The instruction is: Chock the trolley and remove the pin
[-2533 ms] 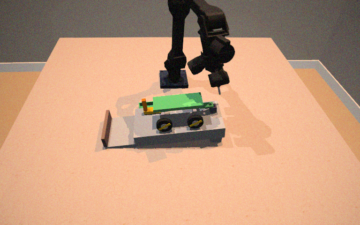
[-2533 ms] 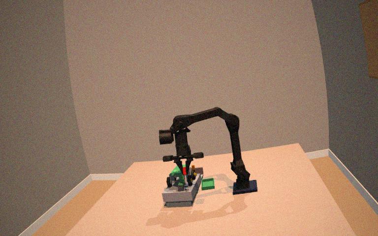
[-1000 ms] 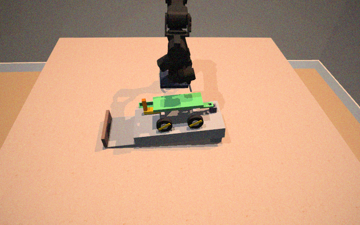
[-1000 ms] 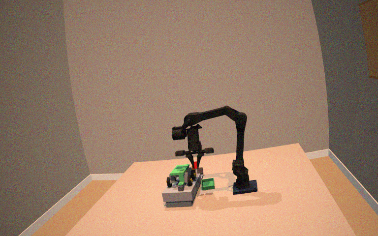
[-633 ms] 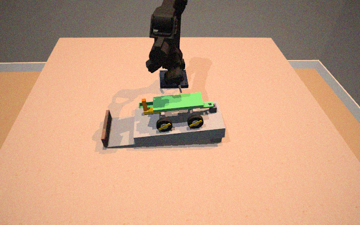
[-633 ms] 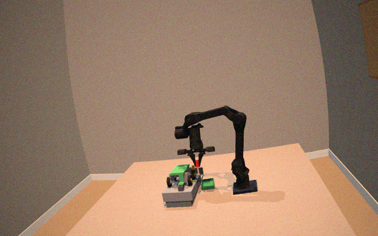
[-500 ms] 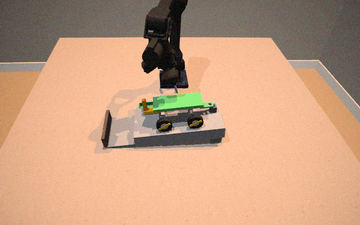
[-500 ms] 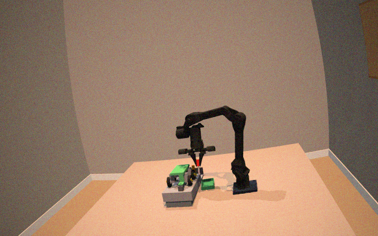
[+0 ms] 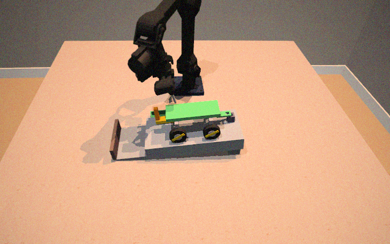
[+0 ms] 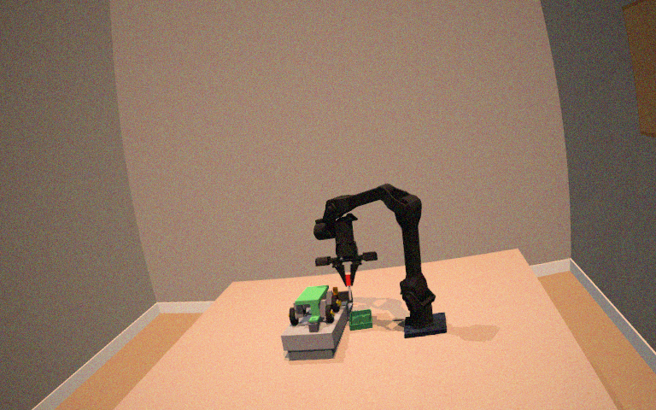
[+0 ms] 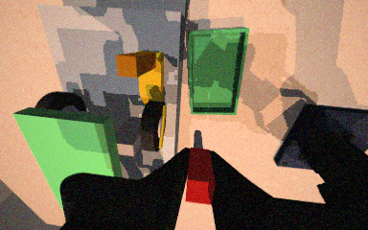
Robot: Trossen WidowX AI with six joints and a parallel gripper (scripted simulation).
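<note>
My gripper tip is 20 mm past the green tray, 20 mm to the left of it and 150 mm above it. From my gripper tip the other things lie so: trolley (110 mm ahead, 60 mm to the left, 30 mm below); then red-headed stop pin (right at my gripper tip); then yellow chock (50 mm ahead, 40 mm to the right, 60 mm below).
</note>
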